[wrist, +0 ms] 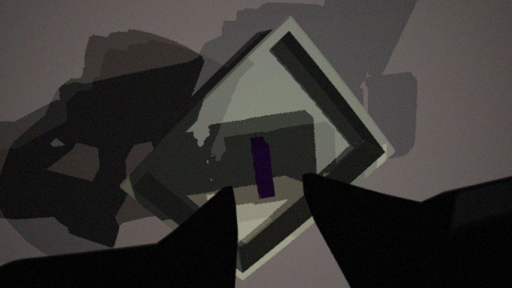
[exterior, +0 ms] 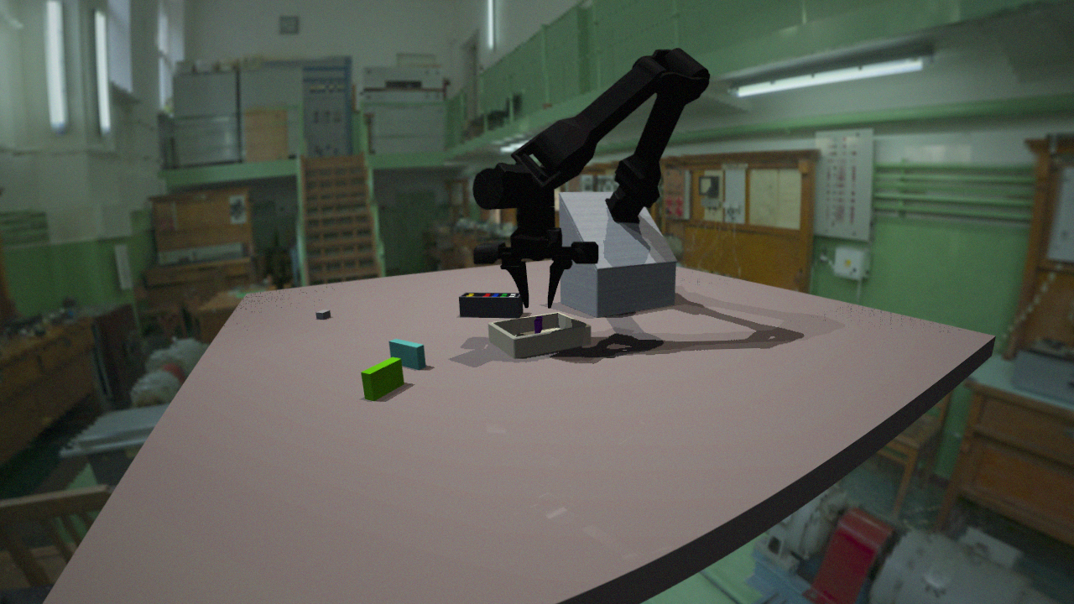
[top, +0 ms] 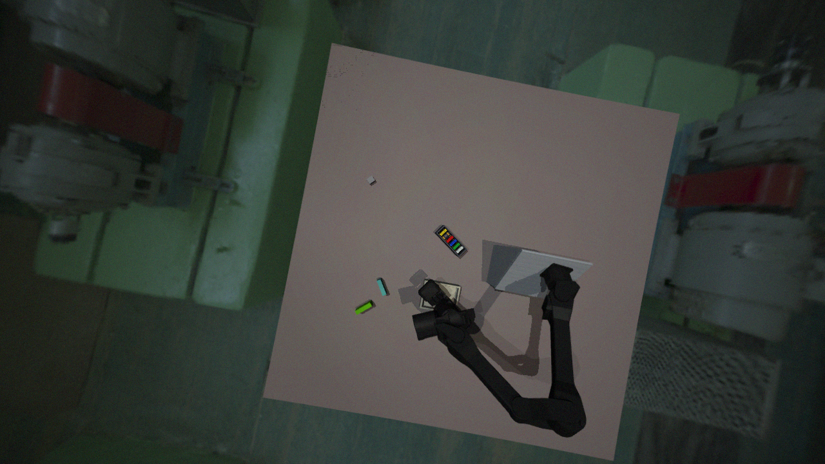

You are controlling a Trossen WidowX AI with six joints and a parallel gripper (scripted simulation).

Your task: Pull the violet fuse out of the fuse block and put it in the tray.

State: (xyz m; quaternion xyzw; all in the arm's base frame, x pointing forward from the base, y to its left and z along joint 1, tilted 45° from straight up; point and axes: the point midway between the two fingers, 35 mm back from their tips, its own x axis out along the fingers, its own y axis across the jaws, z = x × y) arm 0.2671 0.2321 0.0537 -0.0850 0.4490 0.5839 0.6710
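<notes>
The beige tray is 50 mm below my gripper tip. From my gripper tip the other things lie so: teal block: 210 mm ahead, 20 mm to the left, 40 mm below; green block: 250 mm ahead, 110 mm to the left, 40 mm below; small grey cube: 360 mm ahead, 340 mm to the right, 50 mm below.
</notes>
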